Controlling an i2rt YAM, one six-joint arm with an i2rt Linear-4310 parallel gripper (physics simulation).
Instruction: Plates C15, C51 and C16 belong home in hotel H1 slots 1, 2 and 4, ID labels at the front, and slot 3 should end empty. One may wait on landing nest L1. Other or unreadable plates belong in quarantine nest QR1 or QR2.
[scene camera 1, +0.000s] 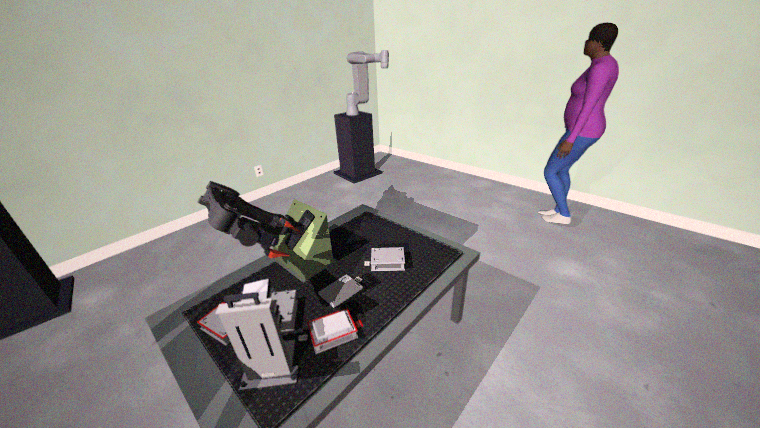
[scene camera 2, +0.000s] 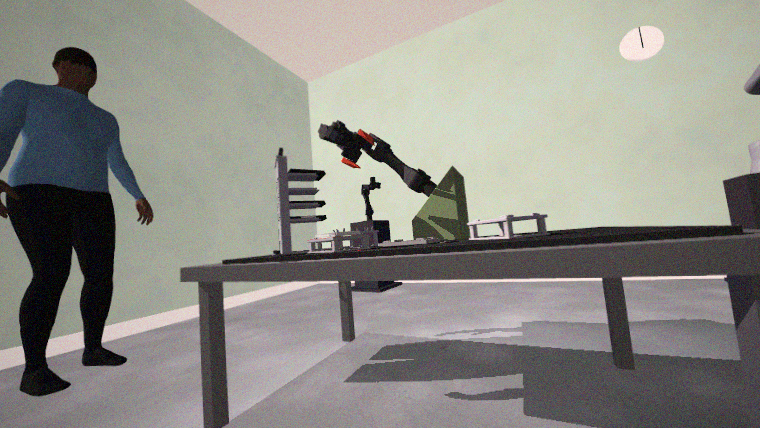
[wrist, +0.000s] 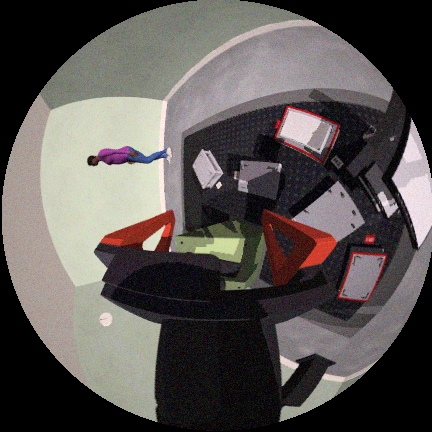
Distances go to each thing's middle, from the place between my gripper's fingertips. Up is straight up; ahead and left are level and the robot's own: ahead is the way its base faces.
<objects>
Now: the nest plate (scene camera 1: 342, 289) 32 cm below my hand, 17 cm to the left of it and 2 cm ahead of it.
</objects>
